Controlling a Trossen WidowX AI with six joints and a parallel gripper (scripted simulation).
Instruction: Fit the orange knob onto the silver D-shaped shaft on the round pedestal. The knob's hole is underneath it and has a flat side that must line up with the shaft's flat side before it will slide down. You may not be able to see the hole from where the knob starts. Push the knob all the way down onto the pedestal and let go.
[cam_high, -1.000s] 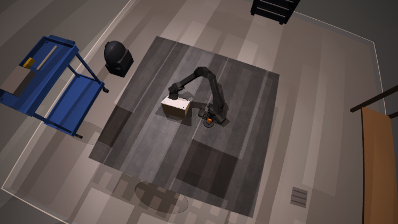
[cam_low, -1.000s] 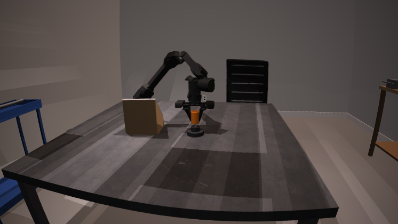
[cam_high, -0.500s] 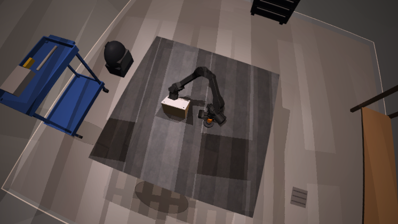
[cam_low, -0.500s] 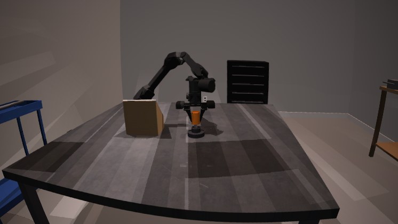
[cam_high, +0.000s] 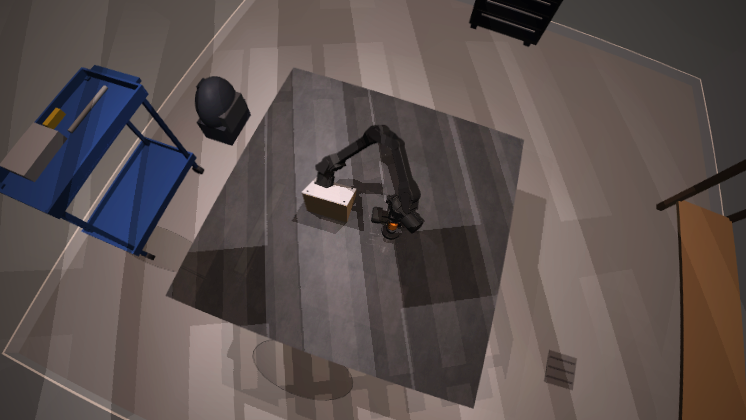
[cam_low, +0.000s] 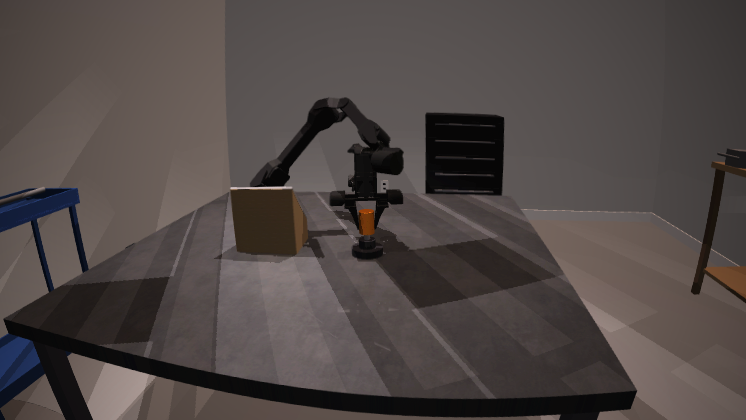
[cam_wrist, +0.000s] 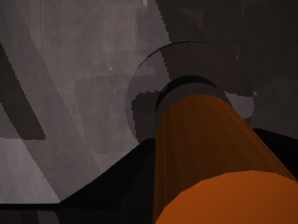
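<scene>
The round dark pedestal is 4 cm below my gripper tip. Round my gripper tip: orange knob: 3 cm above.
</scene>
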